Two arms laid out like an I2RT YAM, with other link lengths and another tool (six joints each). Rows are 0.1 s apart.
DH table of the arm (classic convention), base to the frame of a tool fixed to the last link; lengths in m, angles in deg. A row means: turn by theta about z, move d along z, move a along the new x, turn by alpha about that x. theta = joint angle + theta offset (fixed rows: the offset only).
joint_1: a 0.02, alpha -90, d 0.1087, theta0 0
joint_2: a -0.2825, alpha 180, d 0, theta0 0
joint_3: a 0.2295, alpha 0, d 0, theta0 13.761
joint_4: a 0.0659, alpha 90, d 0.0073, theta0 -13.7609
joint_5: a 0, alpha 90, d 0.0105, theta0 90
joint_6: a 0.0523, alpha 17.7, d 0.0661, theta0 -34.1
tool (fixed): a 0, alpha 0, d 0.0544, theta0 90
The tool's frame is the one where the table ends.
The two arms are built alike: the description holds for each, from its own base.
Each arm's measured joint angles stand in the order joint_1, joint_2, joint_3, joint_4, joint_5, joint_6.
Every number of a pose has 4 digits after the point. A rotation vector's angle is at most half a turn.
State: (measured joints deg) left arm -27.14 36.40 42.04 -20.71 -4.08 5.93; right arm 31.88 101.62 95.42 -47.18 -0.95 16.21
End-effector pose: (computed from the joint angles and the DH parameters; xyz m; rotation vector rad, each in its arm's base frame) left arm 0.1579 -0.1226 0.3319 -0.1534 1.5766 -0.5633; right arm 0.3929 0.1855 0.2802 -0.9688 1.9925 0.2667
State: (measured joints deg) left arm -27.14 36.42 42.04 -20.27 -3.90 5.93; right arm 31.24 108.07 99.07 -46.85 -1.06 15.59
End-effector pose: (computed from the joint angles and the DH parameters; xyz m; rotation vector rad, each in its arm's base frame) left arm 0.1578 -0.1230 0.3333 -0.1523 1.5701 -0.5689; right arm 0.4172 0.1952 0.2558 -0.9857 2.0322 0.2583
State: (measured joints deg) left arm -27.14 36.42 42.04 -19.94 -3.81 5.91; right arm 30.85 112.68 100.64 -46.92 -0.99 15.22
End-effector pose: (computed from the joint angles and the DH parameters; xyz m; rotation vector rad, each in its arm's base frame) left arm 0.1578 -0.1232 0.3344 -0.1522 1.5648 -0.5726; right arm 0.4309 0.1998 0.2295 -1.0055 2.0830 0.2493
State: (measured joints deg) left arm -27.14 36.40 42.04 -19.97 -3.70 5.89; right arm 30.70 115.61 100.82 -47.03 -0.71 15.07
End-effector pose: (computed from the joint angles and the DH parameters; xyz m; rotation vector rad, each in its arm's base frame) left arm 0.1576 -0.1233 0.3344 -0.1514 1.5653 -0.5745; right arm 0.4366 0.2012 0.2073 -1.0233 2.1299 0.2390
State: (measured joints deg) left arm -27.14 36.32 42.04 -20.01 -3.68 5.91; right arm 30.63 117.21 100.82 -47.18 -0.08 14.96
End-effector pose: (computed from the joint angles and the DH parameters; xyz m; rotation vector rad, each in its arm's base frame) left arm 0.1572 -0.1232 0.3345 -0.1510 1.5647 -0.5749; right arm 0.4393 0.2007 0.1947 -1.0342 2.1586 0.2225
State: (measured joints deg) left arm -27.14 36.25 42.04 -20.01 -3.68 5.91; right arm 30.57 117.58 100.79 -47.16 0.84 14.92
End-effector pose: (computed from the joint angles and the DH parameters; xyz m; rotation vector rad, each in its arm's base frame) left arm 0.1570 -0.1231 0.3347 -0.1510 1.5635 -0.5754; right arm 0.4406 0.1987 0.1922 -1.0348 2.1656 0.2010
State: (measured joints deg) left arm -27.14 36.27 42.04 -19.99 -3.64 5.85; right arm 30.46 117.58 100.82 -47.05 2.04 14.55
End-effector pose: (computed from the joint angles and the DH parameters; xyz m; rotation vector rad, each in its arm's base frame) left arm 0.1570 -0.1232 0.3348 -0.1517 1.5637 -0.5765; right arm 0.4423 0.1961 0.1936 -1.0373 2.1618 0.1727
